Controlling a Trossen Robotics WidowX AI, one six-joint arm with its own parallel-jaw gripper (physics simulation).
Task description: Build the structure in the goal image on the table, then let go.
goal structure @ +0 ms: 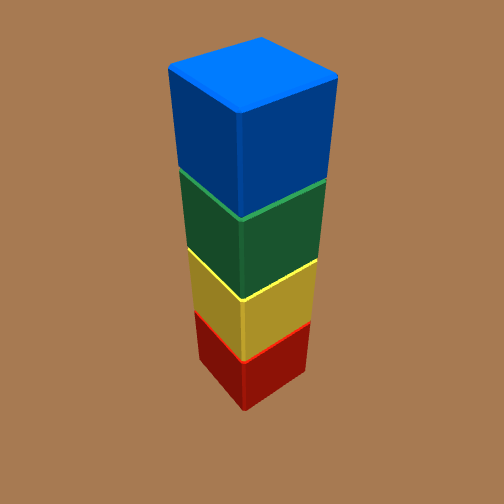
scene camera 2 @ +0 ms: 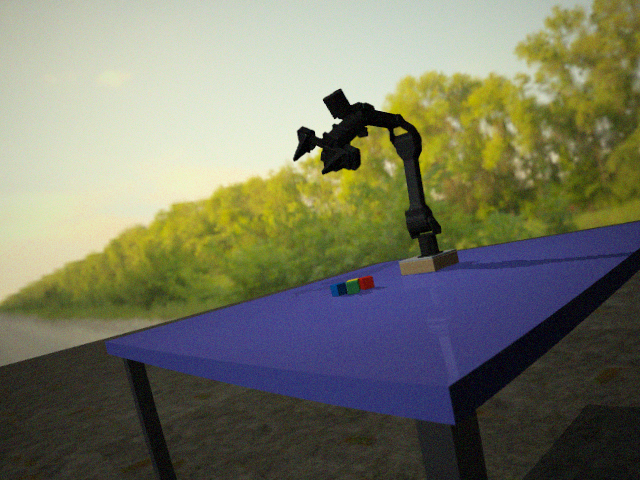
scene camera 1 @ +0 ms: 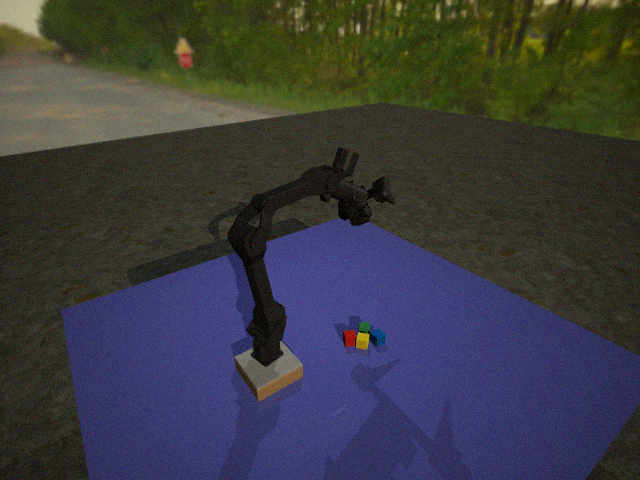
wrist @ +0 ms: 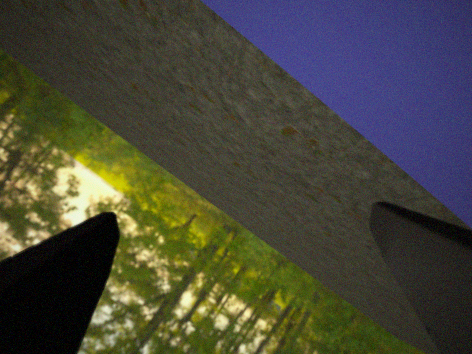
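Four small cubes sit close together on the blue table. In scene camera 1, the red cube is at the left, the yellow cube is in front beside it, the green cube is behind the yellow one, and the blue cube is at the right, turned at an angle. None looks stacked. The yellow cube is mostly hidden in scene camera 2. My gripper is open and empty, high above the table and away from the cubes.
The arm's base stands on a wooden block on the table, near the cubes. The table's edge crosses the upper right of the wrist view, with stony ground and trees beyond. Arm shadows fall on the table.
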